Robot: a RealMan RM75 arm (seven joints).
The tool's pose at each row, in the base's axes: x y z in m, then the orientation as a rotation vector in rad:
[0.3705, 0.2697, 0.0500, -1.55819, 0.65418, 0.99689]
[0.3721, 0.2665, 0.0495, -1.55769, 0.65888, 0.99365]
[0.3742, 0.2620, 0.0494, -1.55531, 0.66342, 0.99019]
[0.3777, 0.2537, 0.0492, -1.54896, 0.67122, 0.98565]
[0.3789, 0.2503, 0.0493, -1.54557, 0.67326, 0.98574]
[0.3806, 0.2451, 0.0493, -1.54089, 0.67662, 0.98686]
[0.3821, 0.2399, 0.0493, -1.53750, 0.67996, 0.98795]
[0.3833, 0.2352, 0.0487, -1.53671, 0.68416, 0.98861]
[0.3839, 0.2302, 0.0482, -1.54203, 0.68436, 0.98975]
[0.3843, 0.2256, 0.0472, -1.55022, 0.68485, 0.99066]
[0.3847, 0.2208, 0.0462, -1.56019, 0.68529, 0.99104]
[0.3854, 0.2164, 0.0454, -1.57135, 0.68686, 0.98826]
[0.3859, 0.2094, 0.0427, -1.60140, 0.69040, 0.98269]
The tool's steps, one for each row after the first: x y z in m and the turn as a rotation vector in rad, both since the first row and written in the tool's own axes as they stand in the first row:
[0.0009, -0.0004, -0.0035, 0.00287, 0.00376, 0.00109]
[0.0015, -0.0010, -0.0084, 0.00732, 0.00662, 0.00199]
[0.0026, -0.0020, -0.0173, 0.01614, 0.00975, 0.00446]
[0.0027, -0.0022, -0.0209, 0.01926, 0.00911, 0.00593]
[0.0030, -0.0025, -0.0263, 0.02325, 0.00805, 0.00891]
[0.0032, -0.0026, -0.0317, 0.02619, 0.00763, 0.01184]
[0.0038, -0.0022, -0.0366, 0.02742, 0.00917, 0.01500]
[0.0040, -0.0013, -0.0415, 0.02267, 0.01137, 0.01569]
[0.0046, -0.0001, -0.0461, 0.01577, 0.01526, 0.01635]
[0.0052, 0.0012, -0.0508, 0.00766, 0.02024, 0.01663]
[0.0057, 0.0020, -0.0552, 0.00024, 0.02790, 0.01572]
[0.0076, 0.0045, -0.0620, -0.02079, 0.04722, 0.01411]

